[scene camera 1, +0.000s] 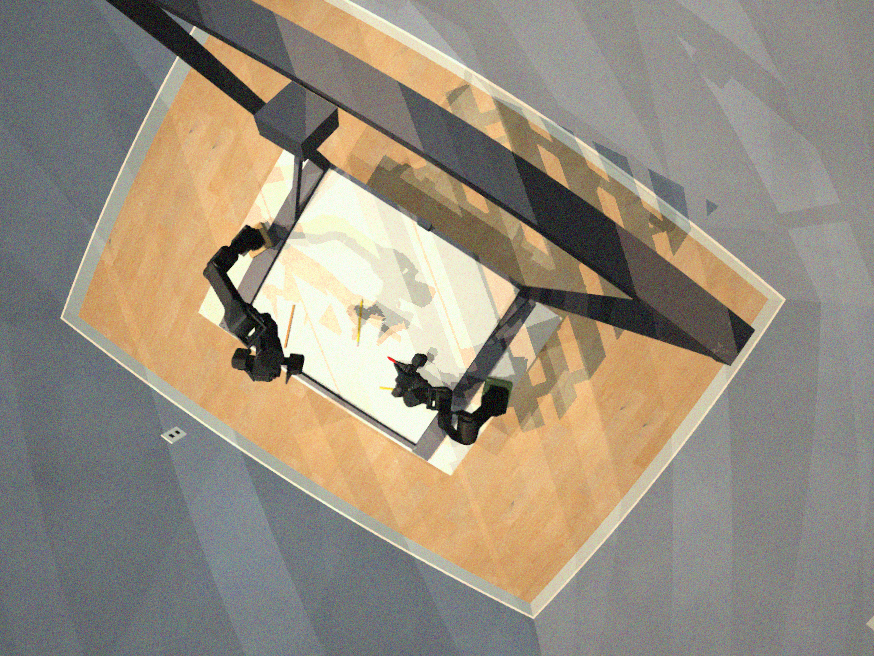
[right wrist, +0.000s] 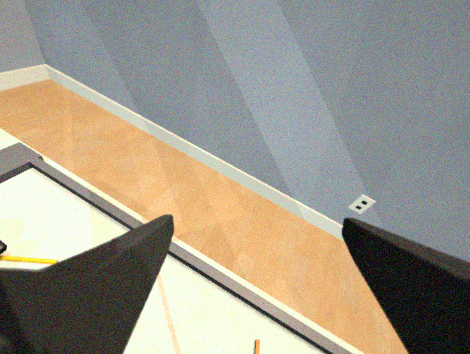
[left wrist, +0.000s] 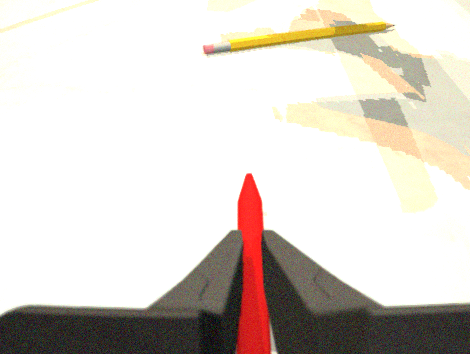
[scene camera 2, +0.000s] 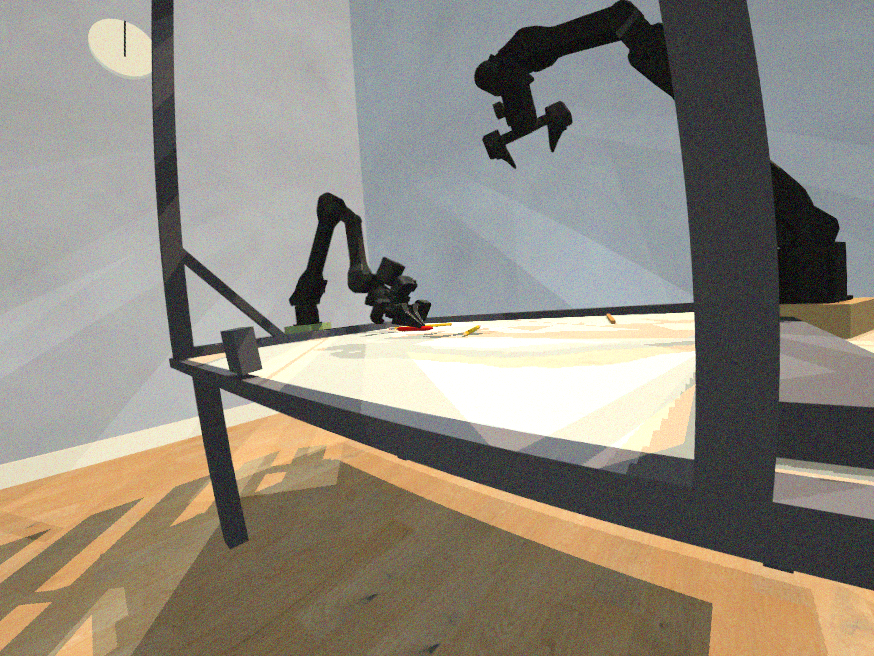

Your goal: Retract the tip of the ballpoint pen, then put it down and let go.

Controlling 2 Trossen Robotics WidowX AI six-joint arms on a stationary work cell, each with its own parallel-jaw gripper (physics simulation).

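Places are measured from the left arm's base along level axes (x left, y ahead, z down), in centimetres.
Pixels of known places: left gripper, between the fingertips: (scene camera 1: pixel 394 362) (left wrist: pixel 251 241) (scene camera 2: pixel 422 326); right gripper, between the fingertips: (scene camera 1: pixel 270 381) (right wrist: pixel 257 224) (scene camera 2: pixel 533 159); left arm's base, origin of its link: (scene camera 1: pixel 496 394) (scene camera 2: pixel 307 324); right arm's base, origin of its link: (scene camera 1: pixel 255 240) (scene camera 2: pixel 806 301).
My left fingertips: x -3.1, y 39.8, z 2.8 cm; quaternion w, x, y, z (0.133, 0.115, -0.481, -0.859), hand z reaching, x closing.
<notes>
Ahead of a thing's pixels: the offset from my left fingertips to its top centre.
The red ballpoint pen {dz -0.2, dx +1.1, dy -2.7 cm} (scene camera 1: pixel 392 360) (scene camera 2: pixel 414 328) (left wrist: pixel 250 210) is between the fingers of my left gripper (left wrist: pixel 251 241), low over the table. In the left wrist view its tapered red end points away from the gripper, and I see no metal point sticking out of that end. The other end is hidden below the picture's edge. Whether the pen touches the table I cannot tell. My left gripper is shut on it. My right gripper (scene camera 2: pixel 534 158) (right wrist: pixel 257 224) is wide open and empty, high above the table, far from the pen.
A yellow pencil {dz +0.1, dx -12.1, dy +16.0 cm} (scene camera 1: pixel 360 321) (scene camera 2: pixel 471 330) (left wrist: pixel 300 37) lies ahead of the pen. Another yellow stick {dz +0.3, dx +10.4, dy -5.5 cm} (scene camera 1: pixel 386 387) (right wrist: pixel 30 260) shows beside the left gripper. An orange stick {dz +0.3, dx -4.4, dy +43.1 cm} (scene camera 1: pixel 290 324) (scene camera 2: pixel 610 318) (right wrist: pixel 257 346) lies near the right arm. A dark frame borders the table.
</notes>
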